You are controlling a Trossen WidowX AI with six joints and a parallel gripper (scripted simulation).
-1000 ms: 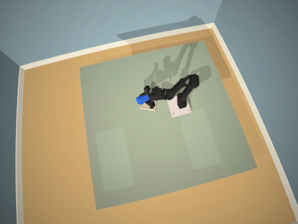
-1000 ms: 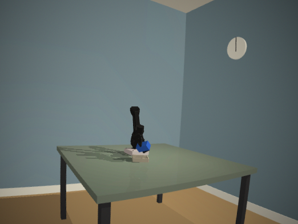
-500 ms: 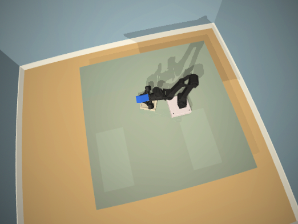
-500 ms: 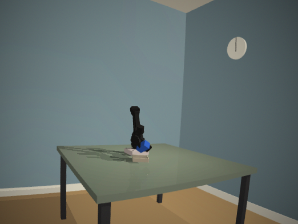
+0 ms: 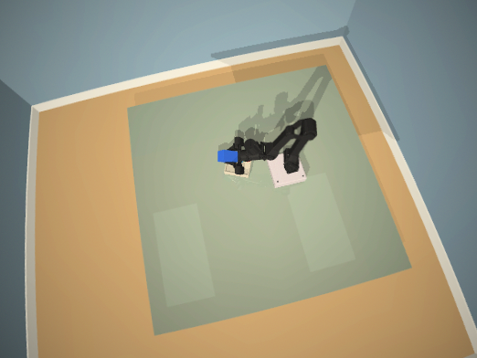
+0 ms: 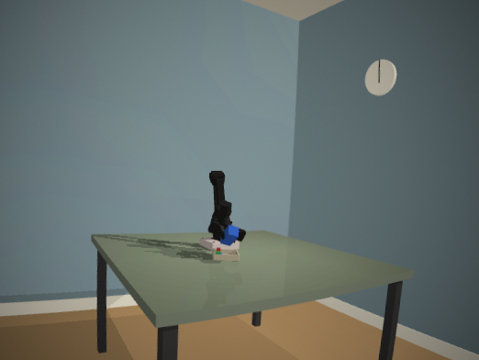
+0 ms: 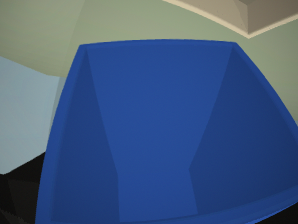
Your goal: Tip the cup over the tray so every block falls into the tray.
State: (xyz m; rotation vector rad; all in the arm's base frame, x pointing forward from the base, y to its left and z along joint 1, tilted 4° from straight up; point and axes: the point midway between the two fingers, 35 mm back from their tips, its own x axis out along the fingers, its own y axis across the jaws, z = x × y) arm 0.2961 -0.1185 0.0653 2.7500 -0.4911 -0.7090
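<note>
The shallow beige tray lies 6 cm behind my gripper tip, 2 cm to the left of it and 10 cm below it. Also, from my gripper tip: blue square cup: 1 cm to the left, 4 cm above; green block: 11 cm behind, 1 cm to the left, 9 cm below; teal block: 9 cm behind, 1 cm to the left, 9 cm below.
</note>
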